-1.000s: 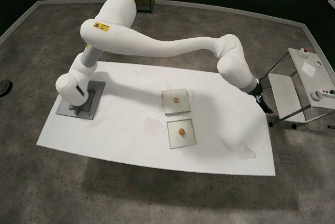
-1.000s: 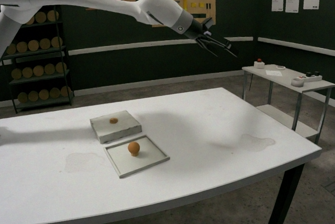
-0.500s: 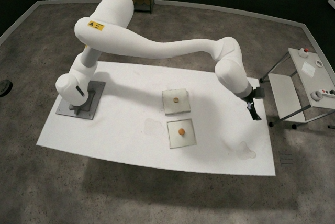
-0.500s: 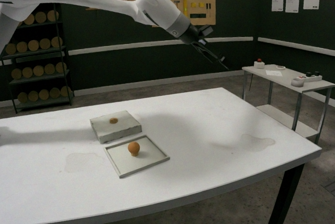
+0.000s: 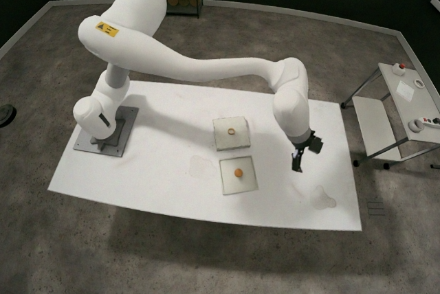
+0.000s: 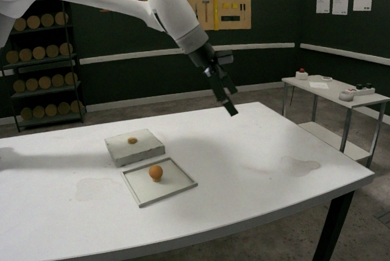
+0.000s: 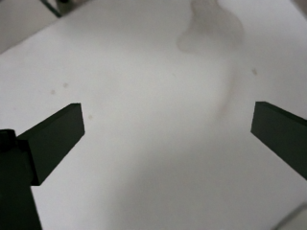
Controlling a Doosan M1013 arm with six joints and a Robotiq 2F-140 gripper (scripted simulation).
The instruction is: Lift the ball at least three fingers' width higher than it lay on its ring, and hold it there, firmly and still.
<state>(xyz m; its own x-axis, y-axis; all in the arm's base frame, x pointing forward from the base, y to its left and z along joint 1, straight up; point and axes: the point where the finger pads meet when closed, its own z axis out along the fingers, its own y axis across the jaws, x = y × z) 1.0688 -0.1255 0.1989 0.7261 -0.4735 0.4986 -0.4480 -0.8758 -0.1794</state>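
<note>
The ball is 28 cm behind my hand, 18 cm below it and 5 cm to the right of it. Round my hand: tray 28 cm behind, 20 cm below, 5 cm to the right.
</note>
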